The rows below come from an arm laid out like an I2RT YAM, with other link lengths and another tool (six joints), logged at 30 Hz.
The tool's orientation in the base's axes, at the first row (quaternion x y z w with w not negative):
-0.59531 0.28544 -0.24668 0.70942
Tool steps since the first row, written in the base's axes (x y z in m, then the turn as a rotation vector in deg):
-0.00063 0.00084 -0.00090 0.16 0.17 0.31
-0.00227 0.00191 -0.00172 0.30 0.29 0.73
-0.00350 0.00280 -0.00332 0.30 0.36 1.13
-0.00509 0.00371 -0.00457 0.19 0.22 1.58
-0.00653 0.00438 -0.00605 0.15 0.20 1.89
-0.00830 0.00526 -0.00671 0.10 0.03 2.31
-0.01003 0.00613 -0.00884 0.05 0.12 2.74
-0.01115 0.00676 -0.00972 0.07 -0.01 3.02
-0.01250 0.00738 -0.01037 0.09 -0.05 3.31
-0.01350 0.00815 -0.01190 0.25 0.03 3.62
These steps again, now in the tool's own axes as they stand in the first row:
-0.00093 0.00102 0.00004 -0.04 -0.28 0.27
-0.00275 0.00200 -0.00046 -0.07 -0.67 0.51
-0.00407 0.00371 -0.00090 -0.16 -1.05 0.61
-0.00569 0.00508 -0.00153 -0.19 -1.52 0.49
-0.00702 0.00664 -0.00226 -0.24 -1.83 0.49
-0.00882 0.00742 -0.00296 -0.21 -2.27 0.39
-0.01042 0.00965 -0.00383 -0.35 -2.68 0.47
-0.01156 0.01061 -0.00428 -0.28 -2.98 0.43
-0.01288 0.01134 -0.00487 -0.27 -3.27 0.45
-0.01396 0.01297 -0.00522 -0.24 -3.56 0.66

